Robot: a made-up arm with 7 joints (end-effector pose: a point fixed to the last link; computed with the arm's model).
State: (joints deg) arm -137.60 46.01 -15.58 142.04 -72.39 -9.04 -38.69
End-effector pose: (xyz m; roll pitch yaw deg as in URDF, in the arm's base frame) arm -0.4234 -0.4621 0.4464 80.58 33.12 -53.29
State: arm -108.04 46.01 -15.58 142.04 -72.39 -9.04 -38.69
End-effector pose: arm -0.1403 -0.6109 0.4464 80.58 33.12 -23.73
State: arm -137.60 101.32 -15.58 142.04 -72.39 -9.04 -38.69
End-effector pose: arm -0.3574 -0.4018 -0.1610 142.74 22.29 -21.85
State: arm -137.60 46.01 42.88 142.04 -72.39 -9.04 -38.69
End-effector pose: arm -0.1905 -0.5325 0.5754 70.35 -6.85 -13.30
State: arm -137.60 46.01 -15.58 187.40 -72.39 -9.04 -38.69
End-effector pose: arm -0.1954 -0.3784 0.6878 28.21 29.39 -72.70
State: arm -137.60 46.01 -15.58 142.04 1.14 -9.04 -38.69
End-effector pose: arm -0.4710 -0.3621 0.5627 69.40 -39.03 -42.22
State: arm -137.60 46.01 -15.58 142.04 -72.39 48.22 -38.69
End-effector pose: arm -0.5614 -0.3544 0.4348 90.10 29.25 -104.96
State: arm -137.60 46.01 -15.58 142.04 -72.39 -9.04 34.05
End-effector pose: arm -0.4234 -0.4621 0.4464 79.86 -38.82 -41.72
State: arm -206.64 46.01 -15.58 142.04 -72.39 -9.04 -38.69
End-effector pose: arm -0.5830 0.2301 0.4464 80.58 33.12 -122.33
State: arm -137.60 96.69 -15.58 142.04 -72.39 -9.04 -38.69
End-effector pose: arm -0.3793 -0.4218 -0.1166 138.16 24.24 -23.65
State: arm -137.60 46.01 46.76 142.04 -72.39 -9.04 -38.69
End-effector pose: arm -0.1772 -0.5284 0.5884 68.70 -9.11 -10.37
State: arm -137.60 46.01 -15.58 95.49 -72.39 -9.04 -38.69
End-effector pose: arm -0.4489 -0.3982 0.1021 131.07 22.14 -38.01
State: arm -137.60 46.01 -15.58 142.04 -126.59 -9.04 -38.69
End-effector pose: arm -0.4585 -0.4333 0.3328 85.54 86.88 -55.58
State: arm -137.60 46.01 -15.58 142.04 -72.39 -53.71 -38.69
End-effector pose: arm -0.2879 -0.4323 0.4359 77.90 39.94 -10.77
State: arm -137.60 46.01 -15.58 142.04 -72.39 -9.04 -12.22
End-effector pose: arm -0.4234 -0.4621 0.4464 82.06 6.94 -49.08
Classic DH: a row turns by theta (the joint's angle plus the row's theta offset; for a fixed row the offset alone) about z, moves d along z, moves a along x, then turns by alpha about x. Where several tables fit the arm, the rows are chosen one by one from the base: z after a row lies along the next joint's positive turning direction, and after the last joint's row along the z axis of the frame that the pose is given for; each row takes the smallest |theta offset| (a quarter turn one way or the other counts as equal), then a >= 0, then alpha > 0; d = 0 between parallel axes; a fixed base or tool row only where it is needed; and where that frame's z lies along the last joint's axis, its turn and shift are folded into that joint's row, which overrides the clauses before.
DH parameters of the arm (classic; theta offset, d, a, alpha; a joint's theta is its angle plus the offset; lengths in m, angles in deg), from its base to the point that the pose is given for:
joint 1: 0 0.228 0 -90
joint 2: 0 0 0 90
joint 3: 0 0.194 0.073 90
joint 4: 0 0 0.069 90
joint 5: 0 0.306 0 90
joint 6: 0 0 0.113 -90
joint 7: 0 0.144 0 0

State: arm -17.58 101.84 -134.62 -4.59 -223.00 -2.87 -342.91
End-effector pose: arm -0.2033 0.1108 0.3486 -81.00 19.50 69.24
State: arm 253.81 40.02 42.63 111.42 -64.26 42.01 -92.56
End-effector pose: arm 0.1620 -0.6382 0.3149 145.34 38.98 33.34
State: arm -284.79 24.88 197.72 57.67 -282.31 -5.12 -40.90
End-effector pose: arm -0.0807 -0.4391 0.4785 -103.68 -60.59 -172.60
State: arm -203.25 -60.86 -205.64 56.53 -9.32 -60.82 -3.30
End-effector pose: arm 0.3171 -0.3152 -0.0099 142.09 -47.91 5.71
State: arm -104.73 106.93 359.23 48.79 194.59 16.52 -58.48
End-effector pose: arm 0.0713 0.2275 -0.1531 150.22 -31.66 129.88
